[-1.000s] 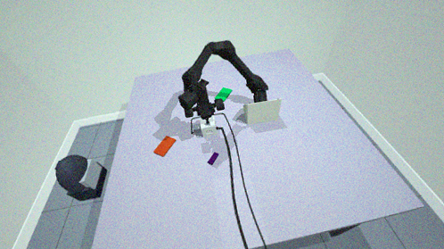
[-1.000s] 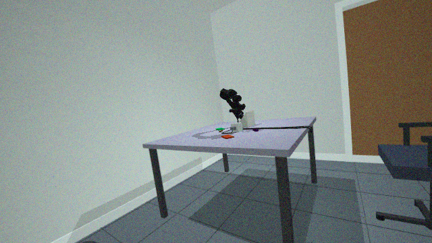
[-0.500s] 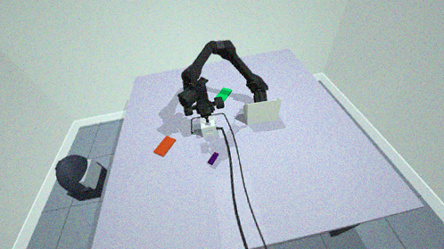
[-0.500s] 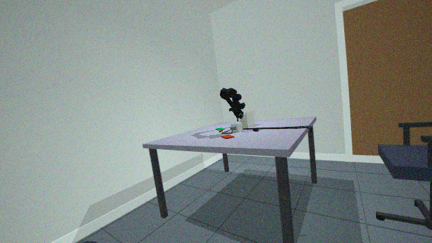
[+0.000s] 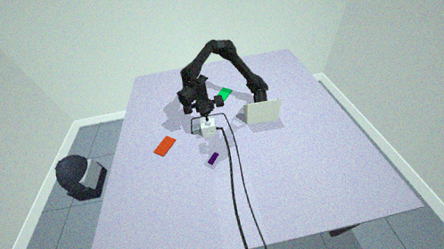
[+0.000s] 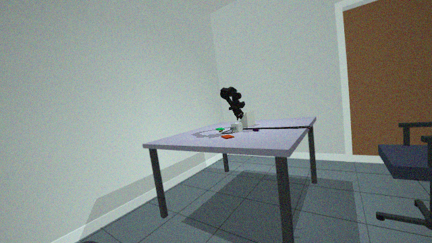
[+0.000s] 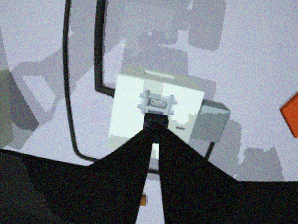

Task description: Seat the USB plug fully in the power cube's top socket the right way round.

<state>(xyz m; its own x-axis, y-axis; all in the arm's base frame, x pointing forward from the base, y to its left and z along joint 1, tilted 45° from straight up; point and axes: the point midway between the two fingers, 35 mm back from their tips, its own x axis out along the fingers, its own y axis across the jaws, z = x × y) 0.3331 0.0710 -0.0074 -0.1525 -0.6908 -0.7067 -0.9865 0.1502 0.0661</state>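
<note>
Now: the dark USB plug 2 cm below my gripper tip. From my gripper tip the other things lie so: purple block: 2 cm ahead, 16 cm to the left, 13 cm below; then socket plate: 7 cm below; then brown piece: 3 cm behind, 20 cm to the right, 13 cm below.
</note>
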